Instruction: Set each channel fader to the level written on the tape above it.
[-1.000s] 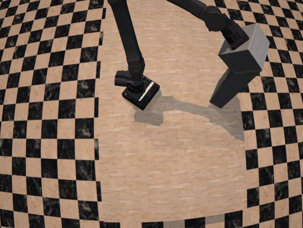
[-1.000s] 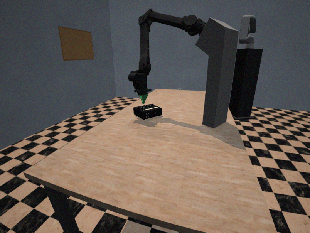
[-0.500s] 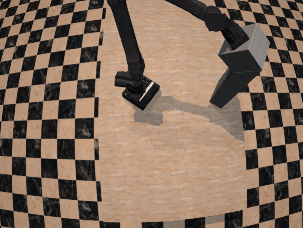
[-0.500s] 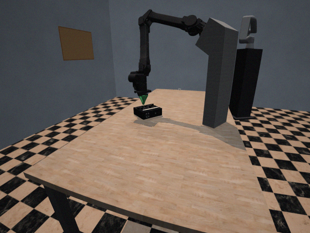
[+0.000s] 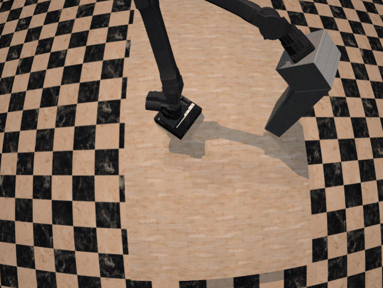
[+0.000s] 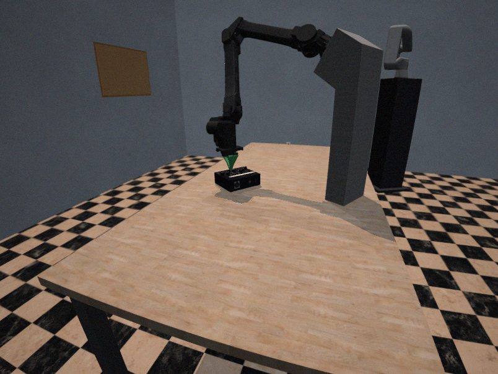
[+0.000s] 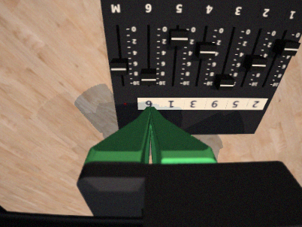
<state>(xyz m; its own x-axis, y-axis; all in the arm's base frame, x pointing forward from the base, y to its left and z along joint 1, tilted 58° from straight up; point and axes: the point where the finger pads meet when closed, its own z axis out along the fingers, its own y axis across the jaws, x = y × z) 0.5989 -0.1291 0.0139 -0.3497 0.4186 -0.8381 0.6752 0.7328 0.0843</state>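
Now: the channel 6 fader cap 30 mm below my hand, 20 mm to the right of it and 10 mm ahead of it. The rest, counted from my hand: master fader cap: 40 mm ahead, 30 mm below, 20 mm to the right; channel 4 fader cap: 60 mm to the right, 30 mm below, 20 mm behind; channel 5 fader cap: 60 mm to the right, 30 mm below, 10 mm ahead.
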